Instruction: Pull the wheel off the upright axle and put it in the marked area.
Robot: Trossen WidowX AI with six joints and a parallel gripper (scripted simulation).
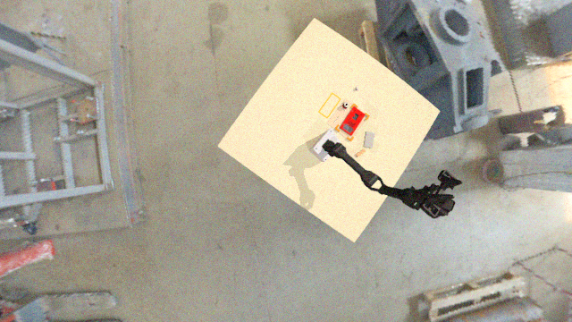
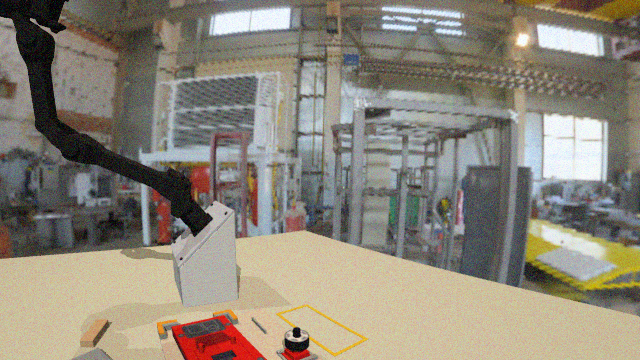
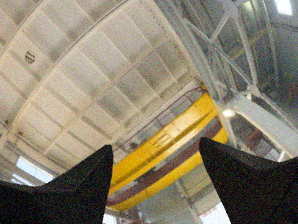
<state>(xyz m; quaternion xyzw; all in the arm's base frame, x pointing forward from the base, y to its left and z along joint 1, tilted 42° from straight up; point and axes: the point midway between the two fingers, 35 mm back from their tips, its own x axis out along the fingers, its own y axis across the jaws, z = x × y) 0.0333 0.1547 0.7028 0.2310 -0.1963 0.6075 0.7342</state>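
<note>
My gripper tip is 790 mm above the black axle, 430 mm to the right of it and 290 mm short of it. The rest, counted from my gripper tip: wheel 790 mm below, 430 mm to the left, 300 mm ahead; wooden block 820 mm below, 120 mm ahead, 100 mm to the left.
</note>
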